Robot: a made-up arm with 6 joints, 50 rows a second.
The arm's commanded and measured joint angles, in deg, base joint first. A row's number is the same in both.
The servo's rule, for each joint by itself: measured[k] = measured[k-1] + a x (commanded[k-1-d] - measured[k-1]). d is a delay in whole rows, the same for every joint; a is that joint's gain. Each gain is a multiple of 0.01, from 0.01 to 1. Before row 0 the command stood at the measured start. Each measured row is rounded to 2 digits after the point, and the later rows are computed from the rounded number. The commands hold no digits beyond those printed.
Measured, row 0:
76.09, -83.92, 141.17, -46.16, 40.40, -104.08
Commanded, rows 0 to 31:
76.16, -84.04, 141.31, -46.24, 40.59, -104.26
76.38, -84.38, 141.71, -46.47, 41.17, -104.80
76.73, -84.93, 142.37, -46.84, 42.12, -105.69
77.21, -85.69, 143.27, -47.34, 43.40, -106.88
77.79, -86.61, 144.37, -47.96, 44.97, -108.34
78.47, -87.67, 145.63, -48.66, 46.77, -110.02
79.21, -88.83, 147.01, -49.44, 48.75, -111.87
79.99, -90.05, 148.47, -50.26, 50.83, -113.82
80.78, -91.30, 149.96, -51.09, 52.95, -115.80
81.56, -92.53, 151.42, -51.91, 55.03, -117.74
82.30, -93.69, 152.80, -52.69, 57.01, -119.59
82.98, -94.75, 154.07, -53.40, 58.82, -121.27
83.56, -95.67, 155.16, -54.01, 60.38, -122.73
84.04, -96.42, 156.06, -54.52, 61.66, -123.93
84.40, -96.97, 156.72, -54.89, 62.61, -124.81
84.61, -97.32, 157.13, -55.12, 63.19, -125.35
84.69, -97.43, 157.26, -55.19, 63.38, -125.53
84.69, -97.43, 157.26, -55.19, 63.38, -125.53
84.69, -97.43, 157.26, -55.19, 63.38, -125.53
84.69, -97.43, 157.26, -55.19, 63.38, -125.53
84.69, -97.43, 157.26, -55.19, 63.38, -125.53
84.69, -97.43, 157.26, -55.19, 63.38, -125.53
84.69, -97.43, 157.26, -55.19, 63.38, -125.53
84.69, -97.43, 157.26, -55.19, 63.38, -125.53
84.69, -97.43, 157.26, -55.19, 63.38, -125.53
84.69, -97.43, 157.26, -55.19, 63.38, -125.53
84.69, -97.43, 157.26, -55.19, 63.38, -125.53
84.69, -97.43, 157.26, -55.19, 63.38, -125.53
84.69, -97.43, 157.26, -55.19, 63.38, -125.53
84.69, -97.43, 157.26, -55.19, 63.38, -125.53
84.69, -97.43, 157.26, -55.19, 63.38, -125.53
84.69, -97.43, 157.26, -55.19, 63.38, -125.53
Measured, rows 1 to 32:
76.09, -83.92, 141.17, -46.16, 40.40, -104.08
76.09, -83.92, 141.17, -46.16, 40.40, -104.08
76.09, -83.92, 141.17, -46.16, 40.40, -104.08
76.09, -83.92, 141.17, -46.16, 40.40, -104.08
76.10, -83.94, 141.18, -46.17, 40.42, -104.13
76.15, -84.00, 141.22, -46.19, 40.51, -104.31
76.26, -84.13, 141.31, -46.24, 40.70, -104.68
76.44, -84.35, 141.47, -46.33, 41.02, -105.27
76.70, -84.67, 141.70, -46.46, 41.49, -106.10
77.04, -85.09, 142.01, -46.64, 42.12, -107.16
77.45, -85.61, 142.41, -46.86, 42.92, -108.43
77.93, -86.23, 142.89, -47.13, 43.87, -109.89
78.47, -86.94, 143.46, -47.45, 44.96, -111.49
79.06, -87.72, 144.10, -47.81, 46.17, -113.18
79.68, -88.56, 144.80, -48.20, 47.47, -114.91
80.31, -89.43, 145.54, -48.62, 48.83, -116.63
80.93, -90.30, 146.31, -49.05, 50.22, -118.28
81.52, -91.16, 147.09, -49.49, 51.59, -119.81
82.07, -91.97, 147.86, -49.92, 52.91, -121.16
82.55, -92.72, 148.60, -50.34, 54.14, -122.29
82.96, -93.38, 149.29, -50.73, 55.25, -123.16
83.29, -93.95, 149.93, -51.09, 56.23, -123.80
83.56, -94.44, 150.52, -51.42, 57.09, -124.27
83.77, -94.86, 151.06, -51.72, 57.84, -124.61
83.94, -95.22, 151.56, -52.00, 58.50, -124.86
84.08, -95.53, 152.02, -52.26, 59.09, -125.04
84.20, -95.80, 152.44, -52.49, 59.60, -125.17
84.29, -96.03, 152.83, -52.71, 60.05, -125.27
84.37, -96.23, 153.18, -52.91, 60.45, -125.34
84.43, -96.40, 153.51, -53.09, 60.80, -125.39
84.48, -96.54, 153.81, -53.26, 61.11, -125.43
84.52, -96.66, 154.09, -53.41, 61.38, -125.46
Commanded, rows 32 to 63:
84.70, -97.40, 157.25, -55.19, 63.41, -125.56
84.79, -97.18, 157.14, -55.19, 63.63, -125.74
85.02, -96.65, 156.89, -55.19, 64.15, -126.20
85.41, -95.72, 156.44, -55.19, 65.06, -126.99
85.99, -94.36, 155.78, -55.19, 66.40, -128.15
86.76, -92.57, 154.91, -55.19, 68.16, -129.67
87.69, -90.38, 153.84, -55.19, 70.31, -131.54
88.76, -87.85, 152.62, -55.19, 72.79, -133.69
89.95, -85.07, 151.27, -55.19, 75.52, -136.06
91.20, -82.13, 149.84, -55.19, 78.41, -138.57
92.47, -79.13, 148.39, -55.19, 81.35, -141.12
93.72, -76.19, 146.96, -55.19, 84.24, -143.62
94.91, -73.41, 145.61, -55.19, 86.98, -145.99
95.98, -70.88, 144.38, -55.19, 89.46, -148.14
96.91, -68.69, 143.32, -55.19, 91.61, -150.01
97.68, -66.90, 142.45, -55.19, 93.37, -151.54
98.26, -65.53, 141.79, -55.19, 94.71, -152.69
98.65, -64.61, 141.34, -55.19, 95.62, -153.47
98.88, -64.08, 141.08, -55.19, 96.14, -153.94
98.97, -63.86, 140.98, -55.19, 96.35, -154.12
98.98, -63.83, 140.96, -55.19, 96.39, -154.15
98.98, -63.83, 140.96, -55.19, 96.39, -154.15
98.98, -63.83, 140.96, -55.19, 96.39, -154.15
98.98, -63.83, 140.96, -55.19, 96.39, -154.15
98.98, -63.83, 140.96, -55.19, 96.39, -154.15
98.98, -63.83, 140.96, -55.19, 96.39, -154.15
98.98, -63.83, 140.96, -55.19, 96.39, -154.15
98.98, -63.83, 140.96, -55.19, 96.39, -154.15
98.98, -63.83, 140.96, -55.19, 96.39, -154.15
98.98, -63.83, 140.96, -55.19, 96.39, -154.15
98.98, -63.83, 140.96, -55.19, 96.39, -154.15
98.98, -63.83, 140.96, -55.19, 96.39, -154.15
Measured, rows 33 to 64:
84.55, -96.77, 154.34, -53.55, 61.62, -125.48
84.58, -96.86, 154.57, -53.68, 61.83, -125.49
84.60, -96.94, 154.79, -53.80, 62.02, -125.50
84.62, -97.01, 154.99, -53.91, 62.18, -125.51
84.64, -97.06, 155.17, -54.01, 62.33, -125.52
84.67, -97.08, 155.33, -54.10, 62.49, -125.58
84.74, -97.02, 155.45, -54.19, 62.69, -125.75
84.87, -96.84, 155.53, -54.27, 62.97, -126.08
85.08, -96.49, 155.55, -54.34, 63.38, -126.64
85.40, -95.94, 155.50, -54.41, 63.95, -127.46
85.84, -95.16, 155.37, -54.47, 64.71, -128.56
86.39, -94.14, 155.15, -54.53, 65.68, -129.95
87.07, -92.87, 154.84, -54.58, 66.86, -131.60
87.85, -91.37, 154.44, -54.63, 68.25, -133.48
88.73, -89.66, 153.96, -54.67, 69.82, -135.54
89.68, -87.77, 153.40, -54.71, 71.55, -137.72
90.67, -85.76, 152.78, -54.75, 73.40, -139.95
91.68, -83.68, 152.11, -54.79, 75.33, -142.16
92.67, -81.58, 151.41, -54.82, 77.28, -144.28
93.62, -79.52, 150.69, -54.85, 79.21, -146.24
94.50, -77.56, 149.98, -54.88, 81.07, -147.98
95.29, -75.75, 149.29, -54.90, 82.82, -149.46
95.97, -74.12, 148.63, -54.92, 84.42, -150.67
96.54, -72.68, 148.02, -54.94, 85.85, -151.60
97.00, -71.44, 147.46, -54.96, 87.11, -152.29
97.38, -70.37, 146.94, -54.98, 88.22, -152.79
97.68, -69.45, 146.46, -55.00, 89.20, -153.16
97.93, -68.66, 146.02, -55.02, 90.06, -153.43
98.13, -67.98, 145.62, -55.03, 90.82, -153.62
98.29, -67.40, 145.25, -55.04, 91.49, -153.76
98.42, -66.90, 144.91, -55.05, 92.08, -153.87
98.53, -66.47, 144.59, -55.06, 92.60, -153.95

